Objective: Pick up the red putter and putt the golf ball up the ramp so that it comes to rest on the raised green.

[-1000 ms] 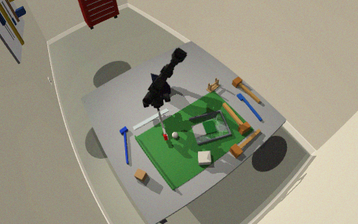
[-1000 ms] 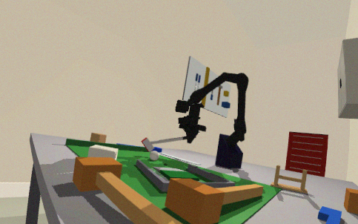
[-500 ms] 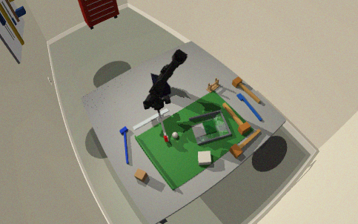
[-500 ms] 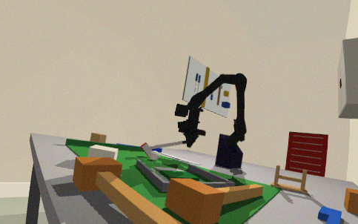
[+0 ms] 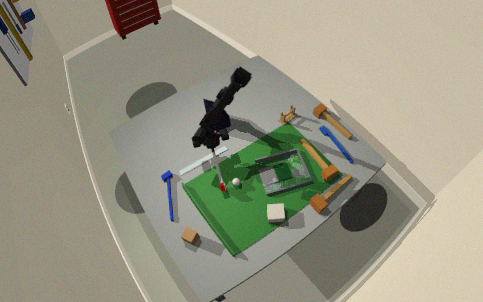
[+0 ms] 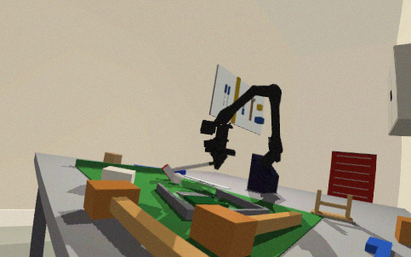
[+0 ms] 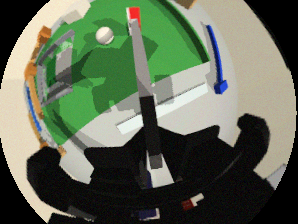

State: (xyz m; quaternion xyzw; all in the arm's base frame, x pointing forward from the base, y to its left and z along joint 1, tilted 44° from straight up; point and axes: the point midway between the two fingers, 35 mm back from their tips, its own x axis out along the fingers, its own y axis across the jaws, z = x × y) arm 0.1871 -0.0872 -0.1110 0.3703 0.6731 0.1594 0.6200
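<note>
The pale strip lies 70 mm to the right of my gripper tip, 70 mm below it and 10 mm behind it. Round my gripper tip: red putter 110 mm ahead, 30 mm to the right; then green mat 290 mm ahead, 130 mm to the left, 70 mm below; then white golf ball 220 mm ahead, 50 mm below, 10 mm to the left.
</note>
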